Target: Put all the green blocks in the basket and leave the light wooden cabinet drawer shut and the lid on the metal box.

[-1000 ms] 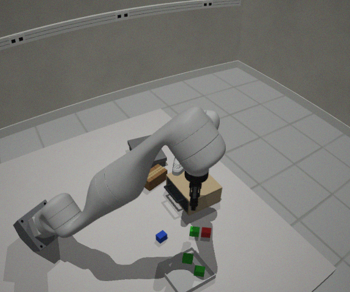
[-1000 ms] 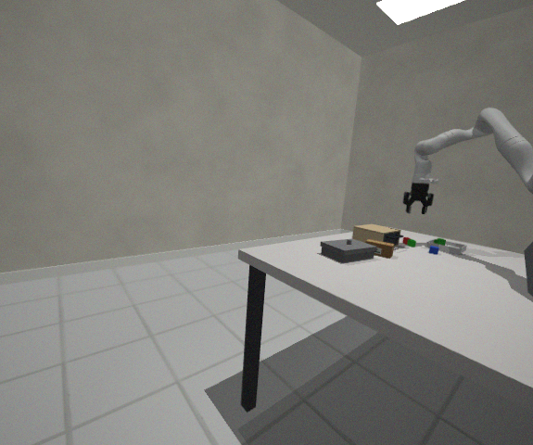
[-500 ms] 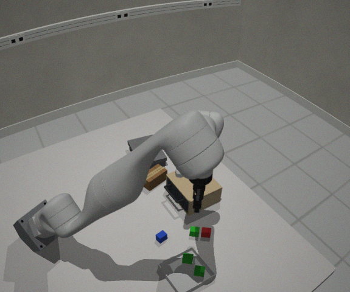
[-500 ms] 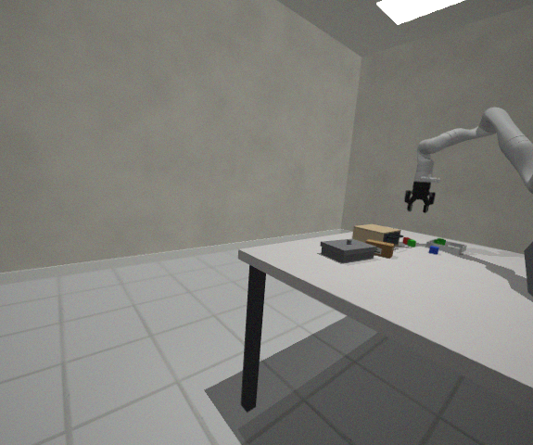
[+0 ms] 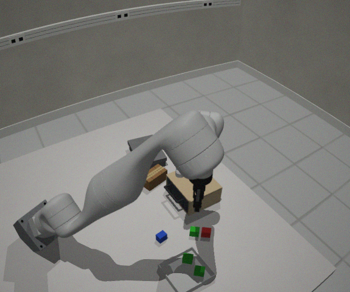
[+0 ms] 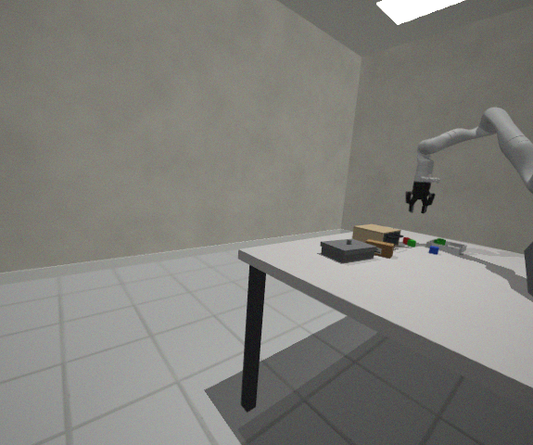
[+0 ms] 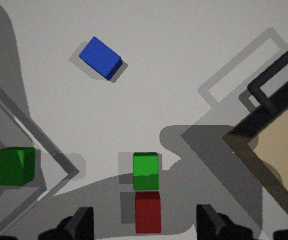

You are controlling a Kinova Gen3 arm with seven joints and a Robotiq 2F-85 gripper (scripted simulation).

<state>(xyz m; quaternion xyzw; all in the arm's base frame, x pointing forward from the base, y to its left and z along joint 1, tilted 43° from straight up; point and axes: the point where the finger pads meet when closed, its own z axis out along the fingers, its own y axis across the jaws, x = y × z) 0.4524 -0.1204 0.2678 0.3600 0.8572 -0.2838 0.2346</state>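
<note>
Right now the red block is 17 cm below my hand, 3 cm to the right of it and 3 cm ahead of it. The rest, counted from my hand: grey basket 18 cm below, 14 cm behind, 11 cm to the right; then blue block 17 cm below, 11 cm behind, 6 cm to the left; then light wooden cabinet 16 cm to the left, 15 cm below, 13 cm ahead.
</note>
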